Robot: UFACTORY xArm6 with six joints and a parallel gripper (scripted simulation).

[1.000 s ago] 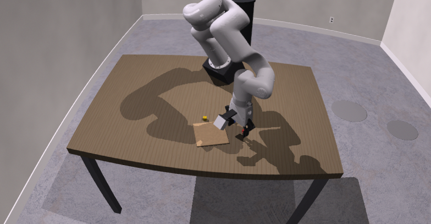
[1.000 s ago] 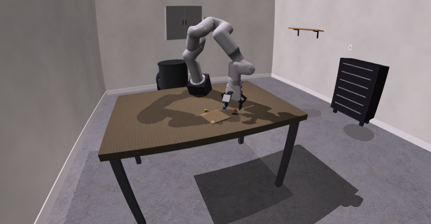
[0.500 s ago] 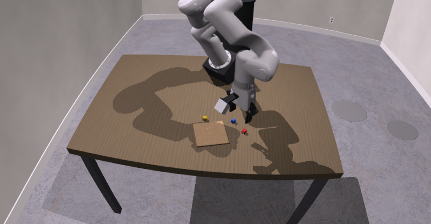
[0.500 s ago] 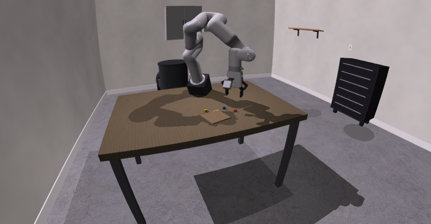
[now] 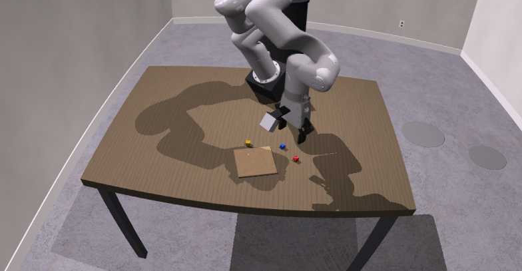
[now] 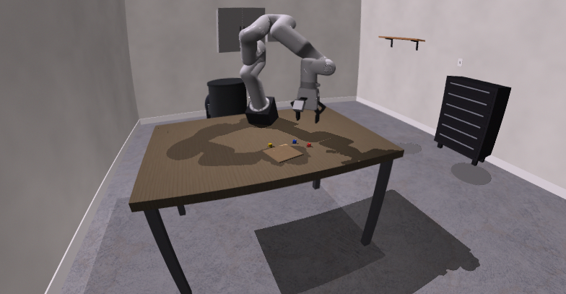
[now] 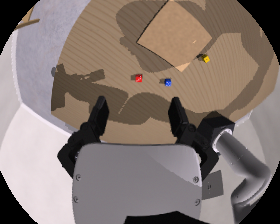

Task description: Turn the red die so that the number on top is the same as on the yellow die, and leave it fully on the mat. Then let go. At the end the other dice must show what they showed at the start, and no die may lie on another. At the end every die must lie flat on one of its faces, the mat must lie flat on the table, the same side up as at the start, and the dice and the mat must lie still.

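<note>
The red die is 150 mm below my hand, 30 mm to the left of it and 30 mm behind it. Also, from my hand: tan mat (160 mm below, 120 mm to the right, 20 mm behind); yellow die (150 mm to the right, 150 mm below, 110 mm behind); blue die (150 mm below, 90 mm behind, 20 mm to the right).
</note>
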